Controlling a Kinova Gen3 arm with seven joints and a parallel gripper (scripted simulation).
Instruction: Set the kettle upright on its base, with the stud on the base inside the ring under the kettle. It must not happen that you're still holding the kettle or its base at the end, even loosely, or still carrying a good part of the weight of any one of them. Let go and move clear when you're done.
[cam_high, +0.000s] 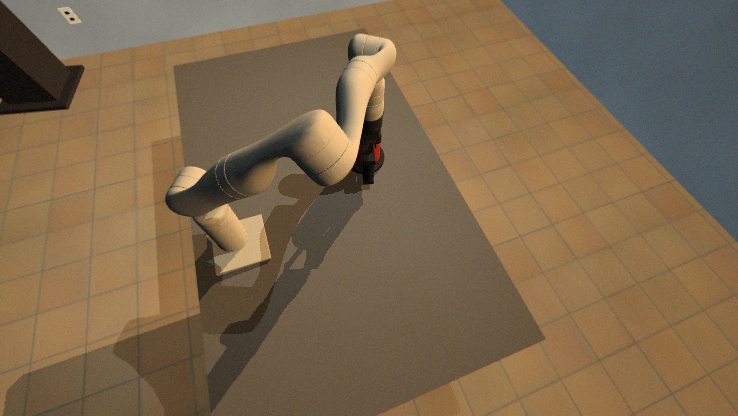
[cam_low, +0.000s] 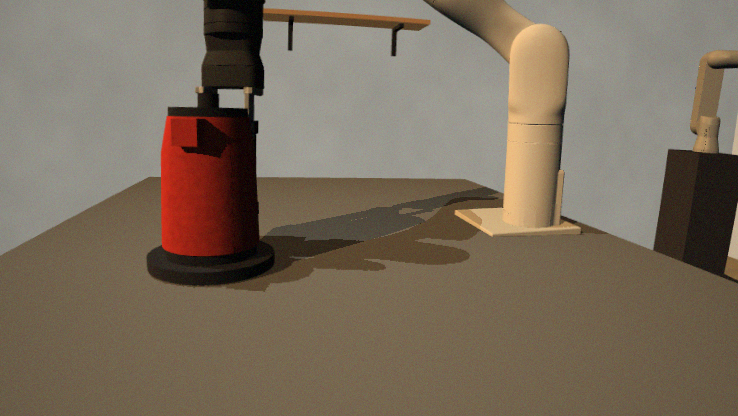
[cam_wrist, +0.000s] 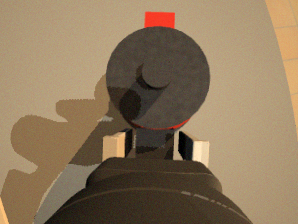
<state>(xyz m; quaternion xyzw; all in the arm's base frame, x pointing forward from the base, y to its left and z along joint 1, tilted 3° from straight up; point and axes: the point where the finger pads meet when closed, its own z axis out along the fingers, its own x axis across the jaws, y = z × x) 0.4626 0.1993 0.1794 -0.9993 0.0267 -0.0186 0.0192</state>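
My hand is 6 cm above the red kettle and 3 cm to the right of it. The rest, counted from my hand: black base: 15 cm below, 6 cm to the left.
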